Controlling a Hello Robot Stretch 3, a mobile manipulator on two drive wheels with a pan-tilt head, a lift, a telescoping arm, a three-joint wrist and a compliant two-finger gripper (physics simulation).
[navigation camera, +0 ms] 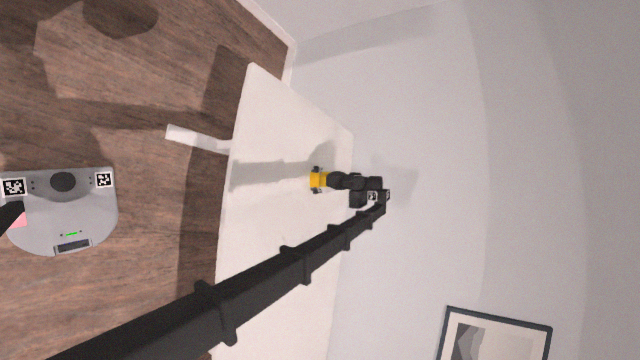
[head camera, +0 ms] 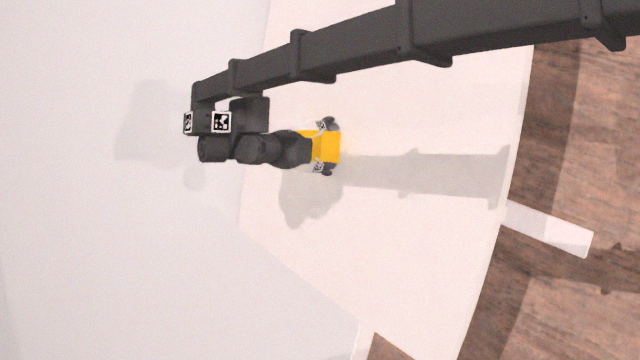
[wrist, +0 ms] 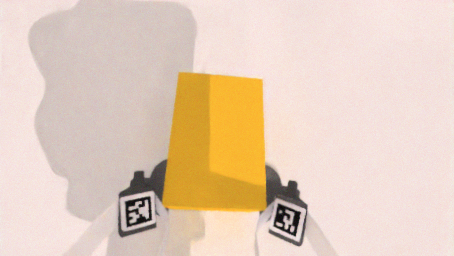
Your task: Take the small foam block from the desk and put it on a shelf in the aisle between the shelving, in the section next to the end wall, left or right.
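Where they show: gripper, fingertip midpoint: point(navigation camera: 313, 180) point(head camera: 332, 145) point(wrist: 217, 181); robot's base, link origin: point(navigation camera: 63, 180).
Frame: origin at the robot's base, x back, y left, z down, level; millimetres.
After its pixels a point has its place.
The yellow foam block point(head camera: 330, 146) {z -745, x 33, y -747 mm} point(navigation camera: 317, 179) {z -759, x 30, y -748 mm} point(wrist: 215, 135) {z -767, x 33, y -792 mm} is at the top of the white desk point(head camera: 410, 105) {z -721, x 101, y -560 mm} point(navigation camera: 280, 110) {z -721, x -223, y -578 mm} point(wrist: 375, 100) {z -721, x 193, y -845 mm}. My gripper point(head camera: 329, 146) {z -723, x 36, y -769 mm} point(navigation camera: 316, 180) {z -723, x 36, y -769 mm} point(wrist: 217, 181) {z -723, x 36, y -769 mm} is shut on the block, with one dark fingertip pressed against each side of its near part. The far part of the block sticks out past the fingertips in the wrist view. Whether the block's underside touches the desk is hard to tell. The shelving and the aisle do not show in these views.
My extended arm point(head camera: 350, 50) {z -1058, x 92, y -320 mm} point(navigation camera: 265, 267) {z -1037, x 82, y -196 mm} reaches over the desk. A pale wall point(head camera: 100, 225) {z -1121, x -169, y -1246 mm} point(navigation camera: 425, 100) {z -1114, x -374, y -1297 mm} stands behind the desk, with a framed picture point(navigation camera: 500, 317) {z -1540, x 638, y -1030 mm} on it. A white desk leg point(head camera: 550, 227) point(navigation camera: 195, 138) and my grey base point(navigation camera: 75, 212) {z -160, x 113, y -24 mm} show over the wooden floor point(head camera: 600, 150) {z -1, x 59, y -432 mm} point(navigation camera: 150, 225) {z -1, x 265, y -331 mm}.
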